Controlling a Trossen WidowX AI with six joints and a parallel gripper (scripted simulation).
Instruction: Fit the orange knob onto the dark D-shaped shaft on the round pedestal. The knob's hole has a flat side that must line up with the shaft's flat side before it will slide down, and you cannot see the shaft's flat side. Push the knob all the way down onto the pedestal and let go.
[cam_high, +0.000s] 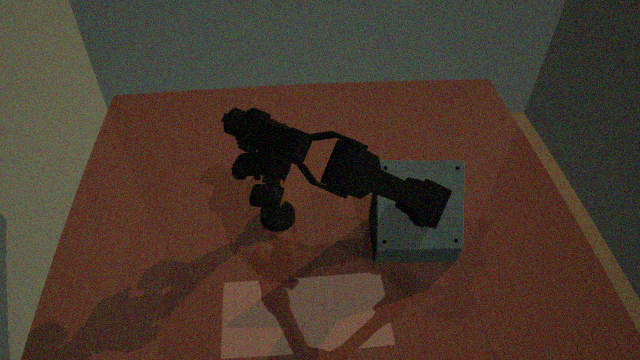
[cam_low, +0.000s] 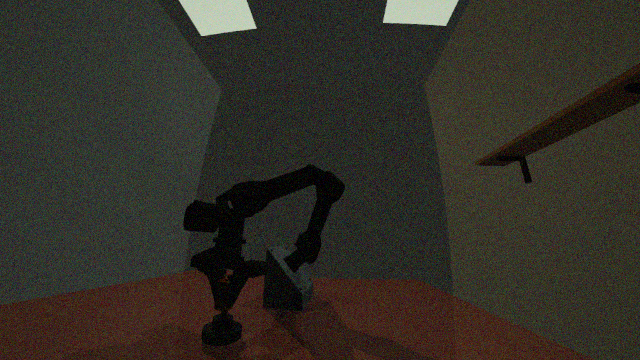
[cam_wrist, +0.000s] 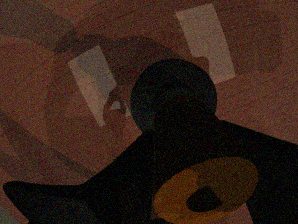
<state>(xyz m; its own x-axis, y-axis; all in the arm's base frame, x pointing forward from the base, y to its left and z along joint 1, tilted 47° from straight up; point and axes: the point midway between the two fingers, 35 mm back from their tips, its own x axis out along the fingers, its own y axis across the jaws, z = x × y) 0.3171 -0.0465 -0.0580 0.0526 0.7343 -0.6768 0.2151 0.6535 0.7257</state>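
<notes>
The orange knob lies 20 mm above my gripper tip. From my gripper tip the other things lie so: pedestal 40 mm below.
</notes>
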